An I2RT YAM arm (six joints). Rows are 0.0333 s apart.
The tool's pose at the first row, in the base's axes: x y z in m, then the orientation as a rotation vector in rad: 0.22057 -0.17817 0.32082 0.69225 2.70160 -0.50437
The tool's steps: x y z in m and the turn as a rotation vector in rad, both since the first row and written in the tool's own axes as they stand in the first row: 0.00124 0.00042 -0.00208 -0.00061 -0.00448 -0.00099; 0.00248 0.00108 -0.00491 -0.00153 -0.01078 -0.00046; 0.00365 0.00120 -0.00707 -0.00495 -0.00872 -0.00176; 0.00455 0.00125 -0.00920 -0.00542 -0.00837 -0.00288; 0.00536 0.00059 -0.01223 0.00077 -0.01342 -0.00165; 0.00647 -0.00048 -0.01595 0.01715 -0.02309 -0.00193; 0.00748 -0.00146 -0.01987 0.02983 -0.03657 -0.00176
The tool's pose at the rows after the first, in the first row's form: 0.21932 -0.17648 0.32210 0.68884 2.69795 -0.50472; 0.21804 -0.17430 0.32399 0.68657 2.69191 -0.50466; 0.21669 -0.17286 0.32545 0.68484 2.69468 -0.49982; 0.21553 -0.17159 0.32700 0.68340 2.69557 -0.49936; 0.21390 -0.17058 0.32957 0.68447 2.68986 -0.50868; 0.21167 -0.16951 0.33274 0.68423 2.67973 -0.53334; 0.20952 -0.16832 0.33611 0.68191 2.66599 -0.55343
